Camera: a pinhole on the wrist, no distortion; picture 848 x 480 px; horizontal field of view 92.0 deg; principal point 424.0 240.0 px. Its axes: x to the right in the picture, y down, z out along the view. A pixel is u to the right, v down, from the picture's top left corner.
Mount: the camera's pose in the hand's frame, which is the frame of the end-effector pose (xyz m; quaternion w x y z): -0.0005 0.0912 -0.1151 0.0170 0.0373 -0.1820 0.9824
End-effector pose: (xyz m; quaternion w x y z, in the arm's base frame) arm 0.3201 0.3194 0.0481 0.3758 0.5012 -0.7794 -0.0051
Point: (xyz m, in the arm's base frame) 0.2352 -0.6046 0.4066
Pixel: outside the picture
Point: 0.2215 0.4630 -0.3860
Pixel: 790 206
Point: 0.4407 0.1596 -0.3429
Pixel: 547 451
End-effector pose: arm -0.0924 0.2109 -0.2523 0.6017 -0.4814 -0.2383 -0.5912
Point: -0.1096 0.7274 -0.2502
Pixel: 632 235
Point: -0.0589 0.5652 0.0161
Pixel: 405 231
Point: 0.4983 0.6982 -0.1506
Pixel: outside the picture
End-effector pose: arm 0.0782 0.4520 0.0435 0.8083 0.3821 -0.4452 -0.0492
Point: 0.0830 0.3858 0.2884
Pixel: 83 28
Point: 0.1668 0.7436 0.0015
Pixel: behind the camera
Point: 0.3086 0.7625 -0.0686
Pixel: behind the camera
